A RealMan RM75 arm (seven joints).
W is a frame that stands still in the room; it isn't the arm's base.
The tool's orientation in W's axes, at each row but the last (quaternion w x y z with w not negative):
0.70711 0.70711 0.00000 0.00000
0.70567 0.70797 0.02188 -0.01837
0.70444 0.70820 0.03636 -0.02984
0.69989 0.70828 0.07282 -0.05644
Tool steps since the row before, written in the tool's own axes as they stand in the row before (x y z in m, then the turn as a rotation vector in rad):
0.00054 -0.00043 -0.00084 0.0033 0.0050 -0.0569
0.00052 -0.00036 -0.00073 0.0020 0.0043 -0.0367
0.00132 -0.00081 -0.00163 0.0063 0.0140 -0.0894
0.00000 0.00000 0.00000 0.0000 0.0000 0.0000
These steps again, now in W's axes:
0.00054 0.00084 -0.00043 0.0033 0.0569 0.0050
0.00050 0.00073 -0.00039 0.0021 0.0367 0.0043
0.00122 0.00165 -0.00092 0.0068 0.0894 0.0139
0.00000 0.00000 0.00000 0.0000 0.0000 0.0000

